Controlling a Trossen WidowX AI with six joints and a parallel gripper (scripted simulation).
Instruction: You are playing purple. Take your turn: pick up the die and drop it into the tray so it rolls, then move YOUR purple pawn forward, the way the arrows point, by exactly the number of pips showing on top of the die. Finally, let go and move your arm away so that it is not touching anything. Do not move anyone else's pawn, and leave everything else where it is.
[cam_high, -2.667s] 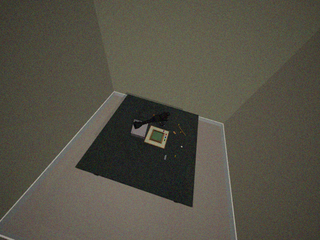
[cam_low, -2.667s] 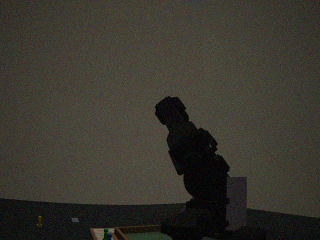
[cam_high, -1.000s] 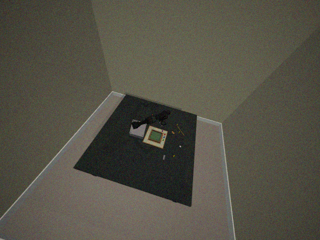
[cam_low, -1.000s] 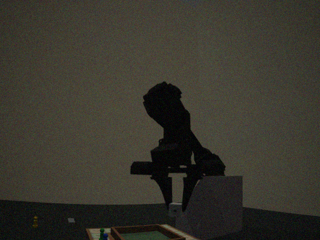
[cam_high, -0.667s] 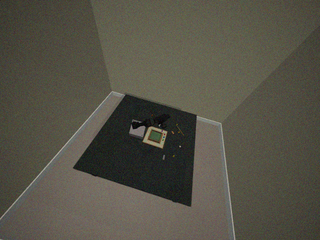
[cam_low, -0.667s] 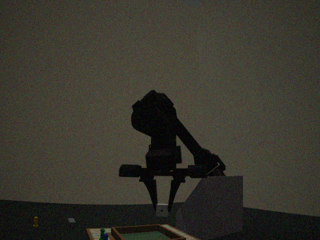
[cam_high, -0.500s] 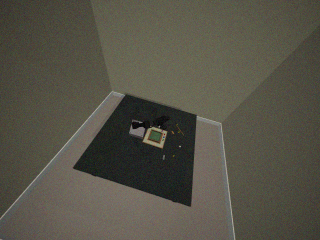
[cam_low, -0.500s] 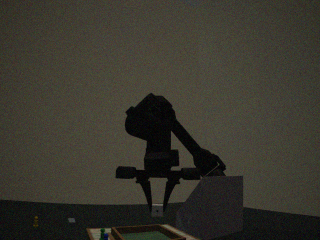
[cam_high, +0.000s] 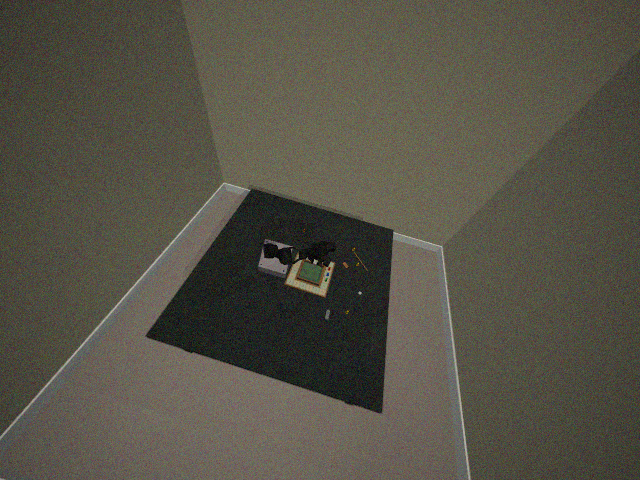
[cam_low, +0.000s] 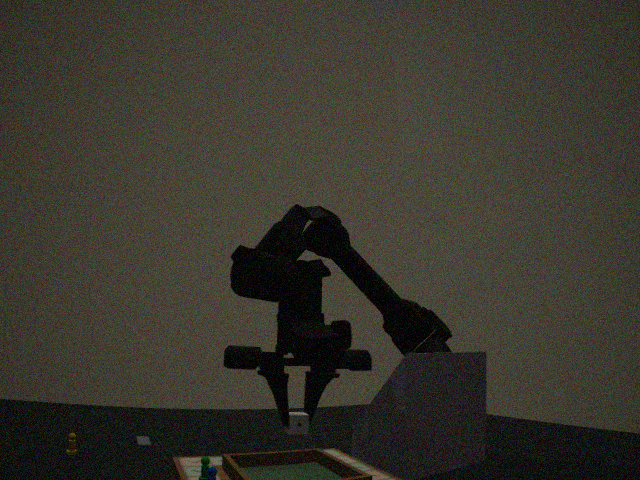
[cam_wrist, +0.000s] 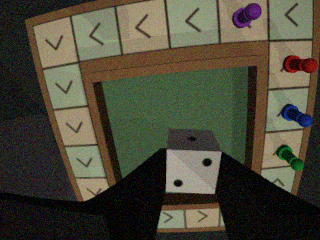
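Right now the green tray is 90 mm below my gripper tip, 30 mm to the right of it and 10 mm behind it. From my gripper tip the other things lie so: green pawn: 100 mm ahead, 70 mm to the right, 70 mm below; then blue pawn: 100 mm ahead, 70 mm below, 20 mm to the right; then white die: right at my gripper tip.
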